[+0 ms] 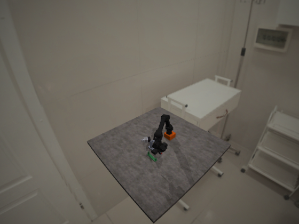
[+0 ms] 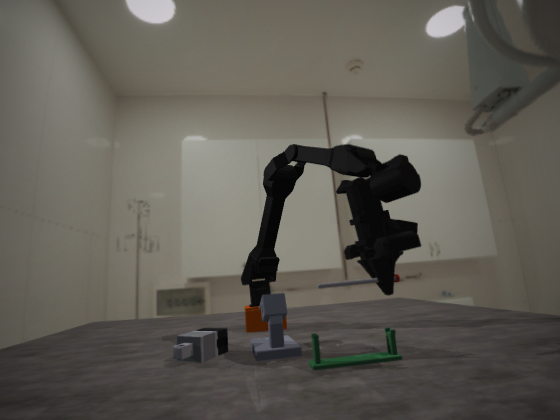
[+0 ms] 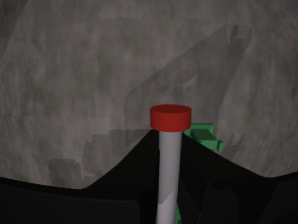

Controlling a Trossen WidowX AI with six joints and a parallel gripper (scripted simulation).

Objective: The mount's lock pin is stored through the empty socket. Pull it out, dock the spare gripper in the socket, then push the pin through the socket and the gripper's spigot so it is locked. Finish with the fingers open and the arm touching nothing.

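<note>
The green rack is 9 cm to the right of my gripper tip, 7 cm below it and 4 cm ahead of it. From my gripper tip the other things lie so: spare gripper 34 cm to the right, 10 cm behind, 7 cm below; grey mount 20 cm to the right, 8 cm behind, 4 cm below.
</note>
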